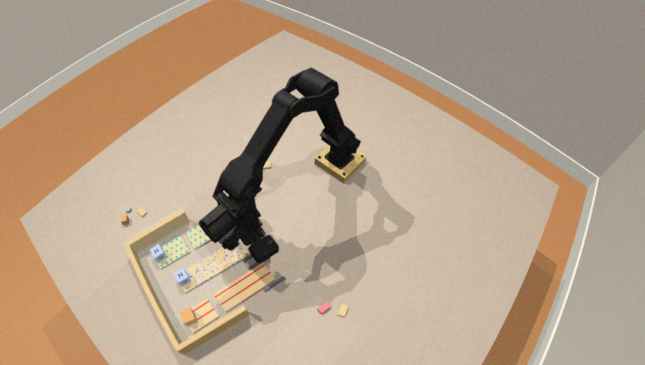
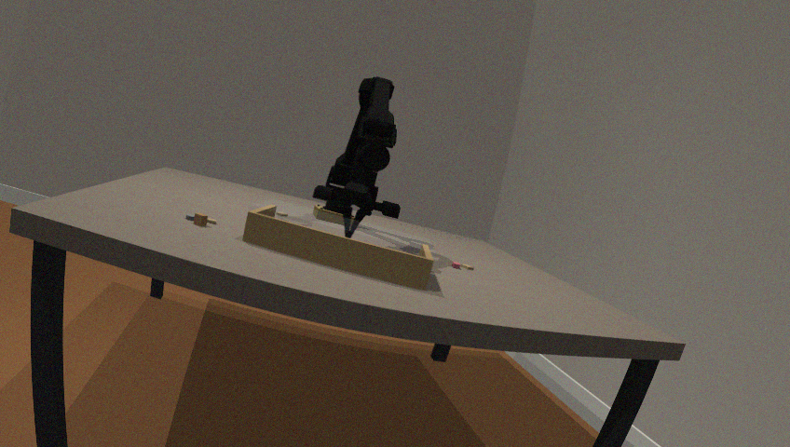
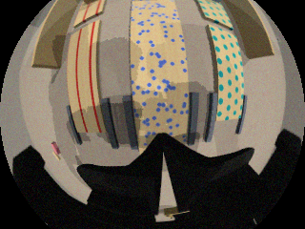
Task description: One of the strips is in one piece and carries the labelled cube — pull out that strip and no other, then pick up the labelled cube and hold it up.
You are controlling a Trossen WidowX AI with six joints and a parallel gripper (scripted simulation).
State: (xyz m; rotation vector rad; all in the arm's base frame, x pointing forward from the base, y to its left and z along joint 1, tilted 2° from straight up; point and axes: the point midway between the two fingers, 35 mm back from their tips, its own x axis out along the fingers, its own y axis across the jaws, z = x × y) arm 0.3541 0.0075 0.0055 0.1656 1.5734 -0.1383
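Right now the red-lined strip is 100 mm ahead of my gripper tip and 80 mm to the left of it. Also, from my gripper tip: pink block (250 mm to the left).
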